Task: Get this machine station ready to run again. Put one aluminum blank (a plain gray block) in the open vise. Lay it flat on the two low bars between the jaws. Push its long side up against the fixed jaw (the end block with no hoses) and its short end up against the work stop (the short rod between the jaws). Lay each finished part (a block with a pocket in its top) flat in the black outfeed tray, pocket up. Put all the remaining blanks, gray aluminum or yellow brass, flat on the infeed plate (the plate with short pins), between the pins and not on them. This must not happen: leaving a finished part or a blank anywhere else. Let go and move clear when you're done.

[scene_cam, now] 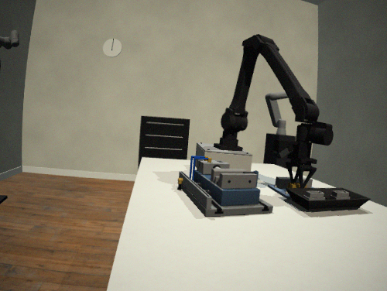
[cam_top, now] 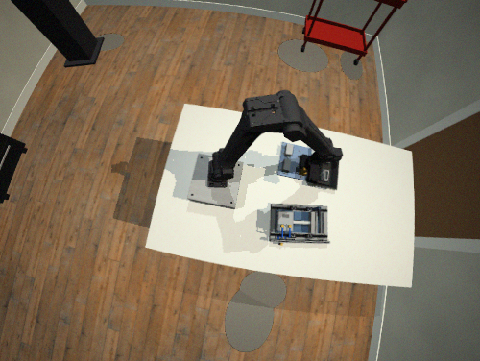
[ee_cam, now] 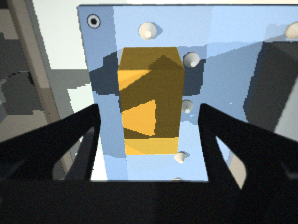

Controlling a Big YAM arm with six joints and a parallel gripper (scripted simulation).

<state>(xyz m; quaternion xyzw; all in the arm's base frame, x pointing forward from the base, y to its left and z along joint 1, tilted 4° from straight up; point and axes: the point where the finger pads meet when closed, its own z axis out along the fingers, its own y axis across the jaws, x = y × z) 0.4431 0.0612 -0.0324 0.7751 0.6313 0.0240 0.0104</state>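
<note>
Now: hand 20 mm above the yellow brass blank. From my hand the other things lie so: infeed plate (50 mm to the left, 40 mm below, 40 mm behind); then dark rod (240 mm to the right, 40 mm ahead, 40 mm above); then gray blank (90 mm behind, 20 mm to the left, 20 mm below).
</note>
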